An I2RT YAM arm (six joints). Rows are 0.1 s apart.
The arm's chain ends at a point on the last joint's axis. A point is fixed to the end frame.
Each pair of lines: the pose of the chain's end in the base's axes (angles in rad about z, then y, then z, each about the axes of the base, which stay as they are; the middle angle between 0 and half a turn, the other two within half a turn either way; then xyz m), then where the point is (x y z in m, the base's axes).
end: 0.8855 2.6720 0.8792 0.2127 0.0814 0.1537
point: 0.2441 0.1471 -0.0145
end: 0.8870 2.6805 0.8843 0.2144 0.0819 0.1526
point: 0.2446 0.1467 -0.0162
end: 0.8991 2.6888 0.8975 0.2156 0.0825 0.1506
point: 0.2441 0.1468 -0.0187
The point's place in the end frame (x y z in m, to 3 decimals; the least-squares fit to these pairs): 0.022 0.001 0.182
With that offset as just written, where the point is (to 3 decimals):
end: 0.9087 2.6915 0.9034 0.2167 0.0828 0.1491
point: 0.244 0.147 -0.020
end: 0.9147 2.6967 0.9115 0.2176 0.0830 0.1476
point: 0.244 0.147 -0.022
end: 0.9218 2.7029 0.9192 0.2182 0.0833 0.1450
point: 0.244 0.147 -0.025
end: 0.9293 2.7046 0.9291 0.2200 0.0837 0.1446
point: 0.245 0.147 -0.026
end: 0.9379 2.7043 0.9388 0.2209 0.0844 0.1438
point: 0.245 0.148 -0.026
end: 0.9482 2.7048 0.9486 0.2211 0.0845 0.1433
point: 0.245 0.149 -0.027
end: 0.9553 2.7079 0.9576 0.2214 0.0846 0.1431
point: 0.244 0.149 -0.027
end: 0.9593 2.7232 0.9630 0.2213 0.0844 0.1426
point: 0.242 0.147 -0.029
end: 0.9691 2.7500 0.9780 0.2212 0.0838 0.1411
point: 0.238 0.143 -0.032
